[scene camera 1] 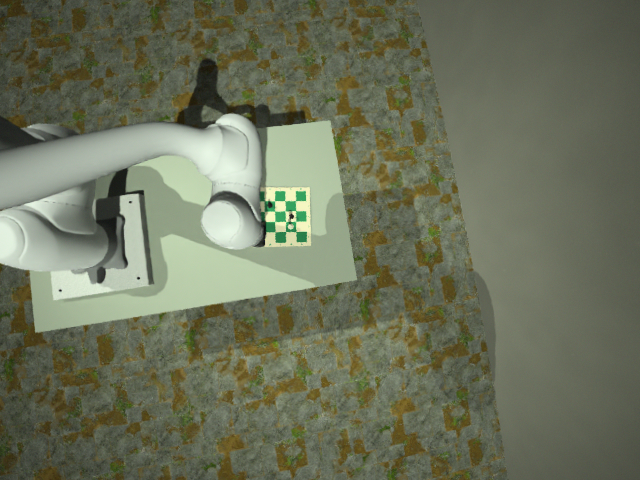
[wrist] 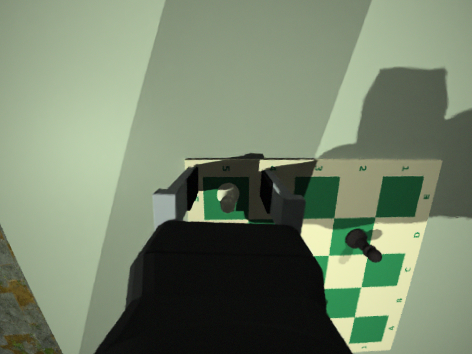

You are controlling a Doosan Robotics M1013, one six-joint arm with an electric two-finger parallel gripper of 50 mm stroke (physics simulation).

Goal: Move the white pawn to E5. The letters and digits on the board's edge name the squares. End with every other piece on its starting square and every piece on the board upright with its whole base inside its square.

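Frame: origin at the arm's base, x back, y left, z down, level; centimetres.
Where they show: gripper, fingertip midpoint: [wrist: 229,181]; arm's base at its link origin: [scene camera 1: 99,245].
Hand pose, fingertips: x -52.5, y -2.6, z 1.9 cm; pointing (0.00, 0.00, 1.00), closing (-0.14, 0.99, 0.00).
Observation:
Things, the pixels of their top centre, and the offset from my fingertips. Level surfaces: height alone.
- white pawn at its top centre: [wrist: 227,208] dx -1.1, dy -0.2, dz -2.7 cm
- chessboard at its top centre: [wrist: 307,273] [scene camera 1: 280,216] dx -9.8, dy +6.5, dz +0.4 cm
- black piece at its top centre: [wrist: 378,259] [scene camera 1: 268,203] dx -6.5, dy +11.0, dz -2.7 cm
- dark piece at its top centre: [scene camera 1: 290,215] dx -13.8, dy +6.1, dz -2.7 cm
- pale piece at its top centre: [scene camera 1: 290,225] dx -13.2, dy +2.4, dz -4.0 cm
- pale green table top at its surface level: dz +1.0 cm
The white pawn [wrist: 228,197] stands upright on the green square E5 of the chessboard [scene camera 1: 308,222] [wrist: 431,172] in the wrist view, its base apparently inside the square. My gripper [wrist: 229,181] is open and empty, with one finger on each side of the pawn and a visible gap to each. In the scene view, the arm hides the E5 corner, and the white pawn does not show there. A black piece [scene camera 1: 269,204] [wrist: 356,239] stands upright on D2.
In the scene view, a dark piece [scene camera 1: 291,216] stands on B3 and a pale piece [scene camera 1: 290,226] on B4. The gripper body hides both squares in the wrist view. The board lies on a pale green table top [scene camera 1: 305,155]. The arm's base plate [scene camera 1: 136,242] is at the left.

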